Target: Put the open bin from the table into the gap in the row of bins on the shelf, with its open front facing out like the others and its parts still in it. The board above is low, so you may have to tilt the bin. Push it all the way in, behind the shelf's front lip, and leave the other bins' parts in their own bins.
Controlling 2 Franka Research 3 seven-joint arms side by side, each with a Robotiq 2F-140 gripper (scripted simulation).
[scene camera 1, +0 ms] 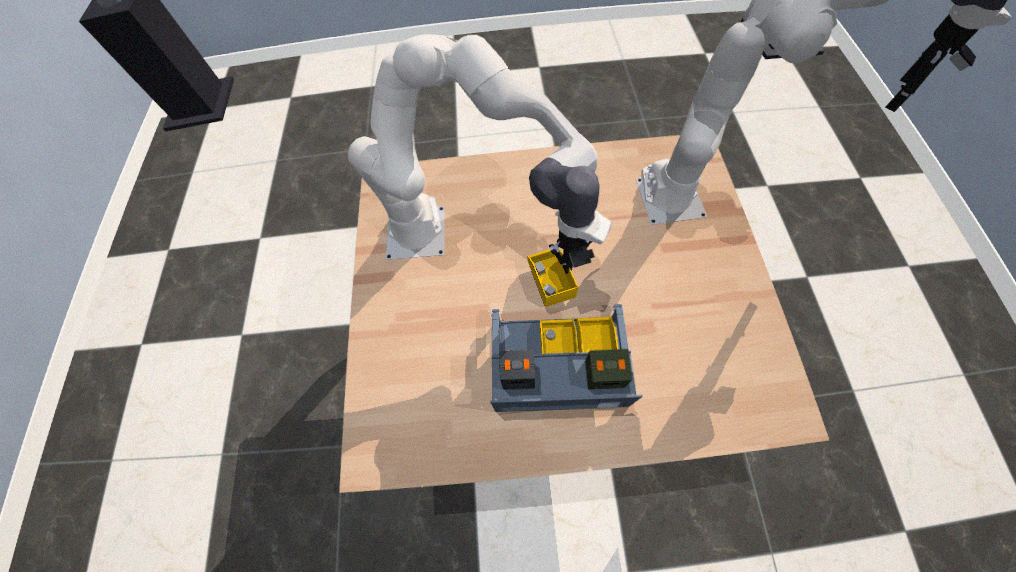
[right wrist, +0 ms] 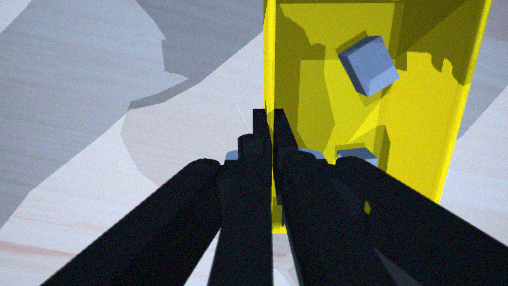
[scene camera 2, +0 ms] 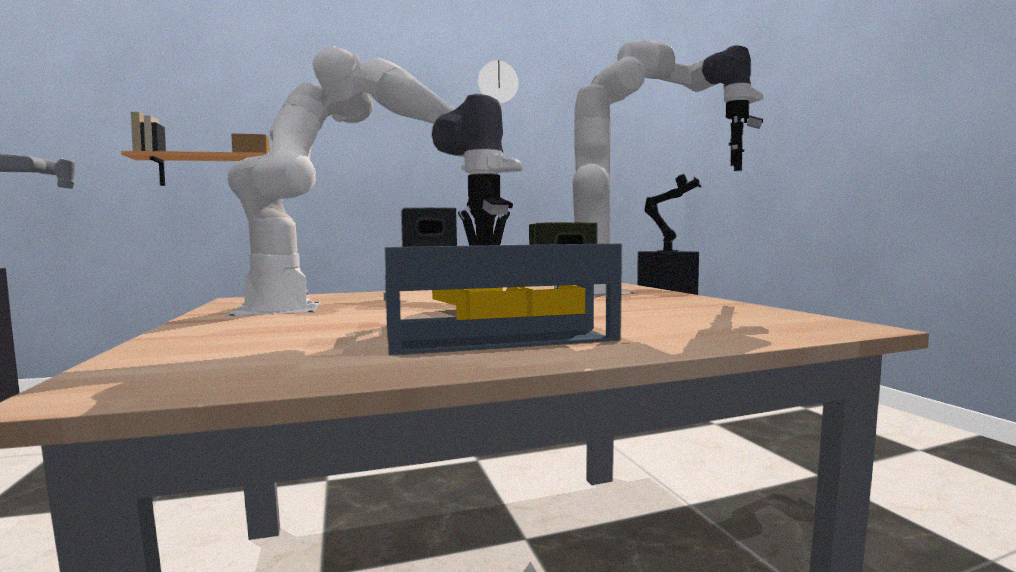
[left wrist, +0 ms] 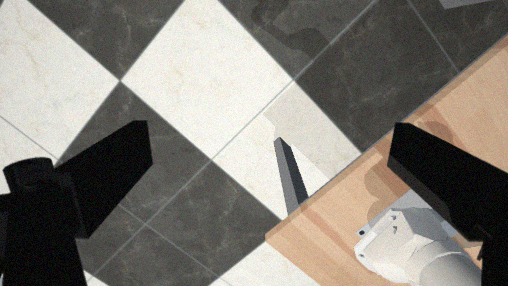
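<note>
There's a yellow bin [scene camera 1: 566,287] here, plus a yellow bin [scene camera 2: 511,303] and a yellow bin [scene camera 2: 568,299]. I can see a dark green box [scene camera 1: 609,369], and scene camera 2 has the dark green box [scene camera 2: 558,232] as well. Then there's a blue-grey shelf [scene camera 2: 423,268], and scene camera 1 gives me the blue-grey shelf [scene camera 1: 558,376] too. In the right wrist view the blue-grey shelf is out of frame, and in the left wrist view the blue-grey shelf is out of frame as well. As for my grippers, I see my left gripper [scene camera 1: 897,95], and it's my left gripper [scene camera 2: 736,168] in scene camera 2 and my left gripper [left wrist: 270,143] in the left wrist view. My right gripper [right wrist: 267,129] is there too.
</note>
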